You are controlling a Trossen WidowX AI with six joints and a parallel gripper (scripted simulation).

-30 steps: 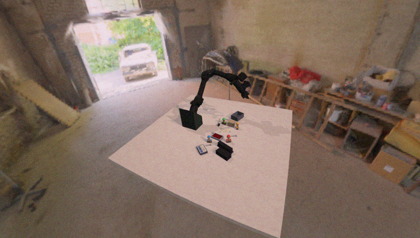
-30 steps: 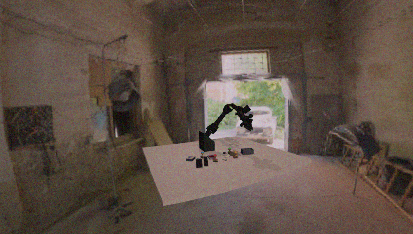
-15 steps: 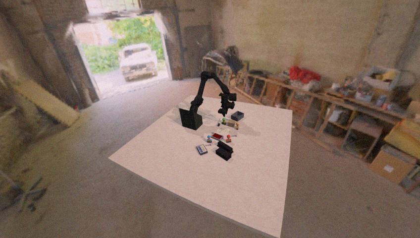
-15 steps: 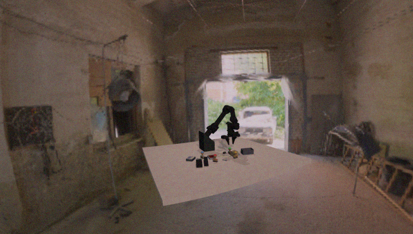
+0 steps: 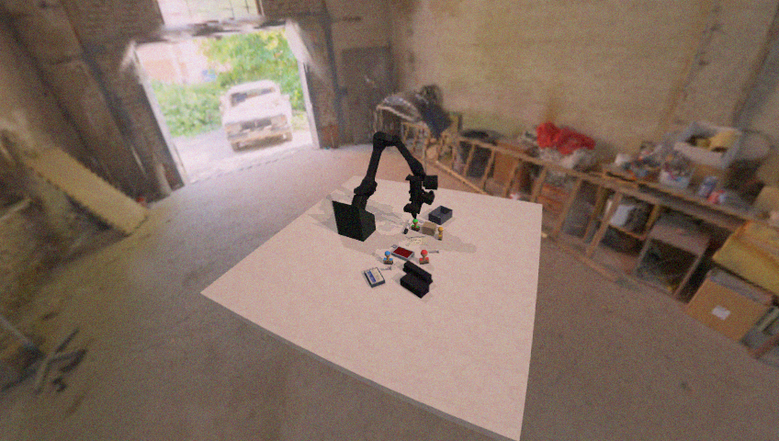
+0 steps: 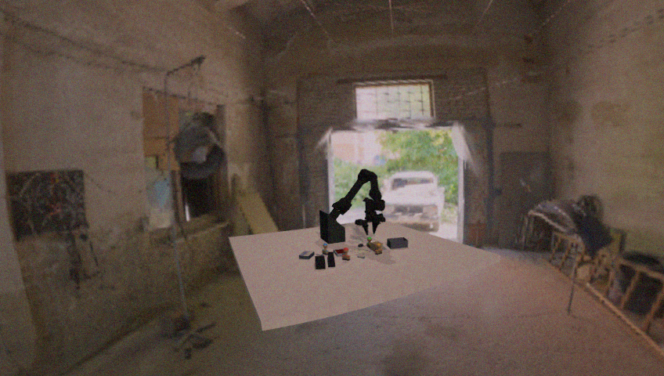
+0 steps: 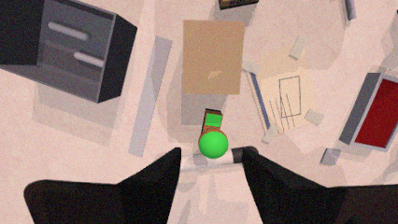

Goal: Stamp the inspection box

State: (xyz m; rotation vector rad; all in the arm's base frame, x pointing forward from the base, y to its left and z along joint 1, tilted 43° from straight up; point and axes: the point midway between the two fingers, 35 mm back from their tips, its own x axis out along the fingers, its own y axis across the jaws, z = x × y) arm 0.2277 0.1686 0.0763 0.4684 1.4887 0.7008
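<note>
Right now the green-knobbed stamp is 1 cm behind my gripper tip and 6 cm below it. Round my gripper tip: white marker: 5 cm behind, 2 cm to the right, 7 cm below; card: 5 cm ahead, 8 cm to the right, 8 cm below; cardboard box: 7 cm ahead, 1 cm to the left, 6 cm below.
</note>
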